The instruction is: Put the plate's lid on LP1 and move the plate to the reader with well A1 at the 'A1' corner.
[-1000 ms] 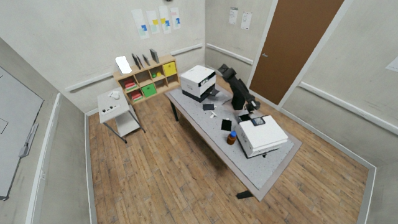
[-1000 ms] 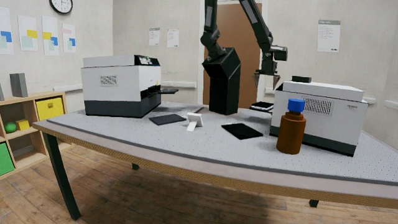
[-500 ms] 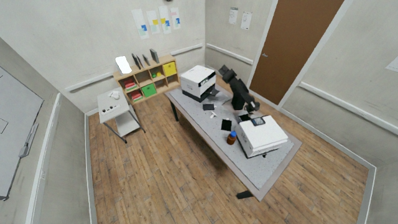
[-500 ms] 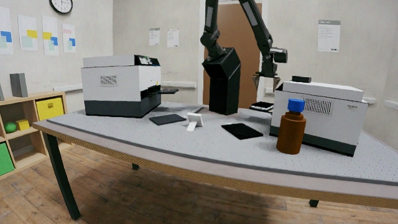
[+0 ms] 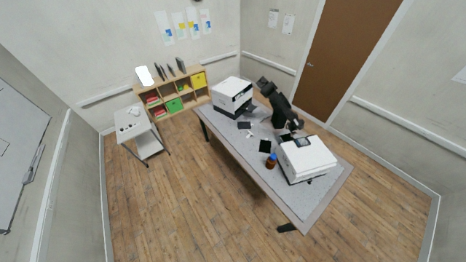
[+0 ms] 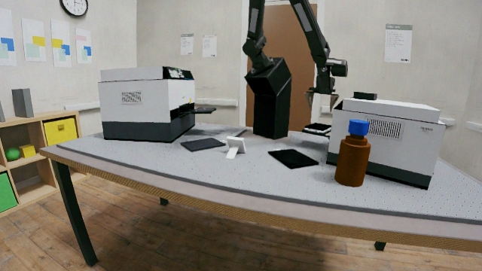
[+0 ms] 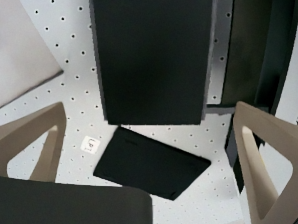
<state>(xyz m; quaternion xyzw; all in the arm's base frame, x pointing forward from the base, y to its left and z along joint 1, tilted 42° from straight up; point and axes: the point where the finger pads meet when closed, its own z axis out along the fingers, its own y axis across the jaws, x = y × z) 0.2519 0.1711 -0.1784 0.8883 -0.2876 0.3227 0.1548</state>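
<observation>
Right now my hand is 9 cm above the white well plate.
</observation>
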